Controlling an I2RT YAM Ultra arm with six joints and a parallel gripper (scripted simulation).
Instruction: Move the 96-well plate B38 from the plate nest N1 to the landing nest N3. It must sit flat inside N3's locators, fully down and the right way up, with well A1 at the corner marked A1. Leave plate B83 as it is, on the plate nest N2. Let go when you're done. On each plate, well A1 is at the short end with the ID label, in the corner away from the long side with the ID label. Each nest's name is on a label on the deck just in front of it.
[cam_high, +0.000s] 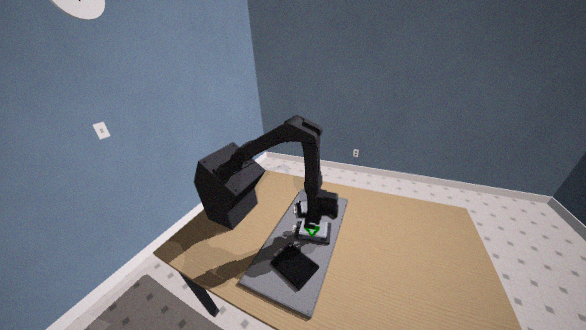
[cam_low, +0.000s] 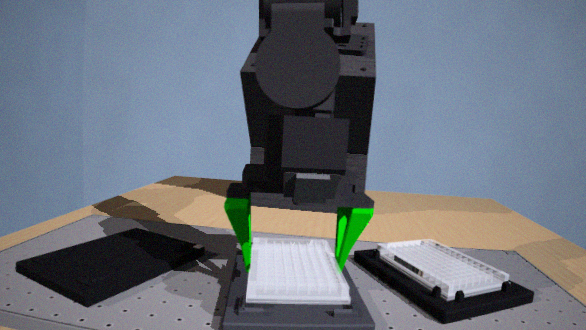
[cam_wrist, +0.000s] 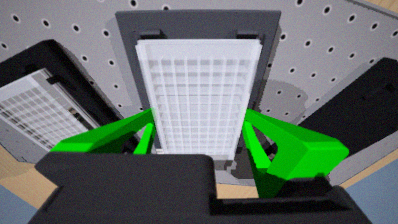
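My hand is 20 mm above the grey landing nest. Round my hand: black nest 20 mm ahead, 200 mm to the right, 20 mm below.
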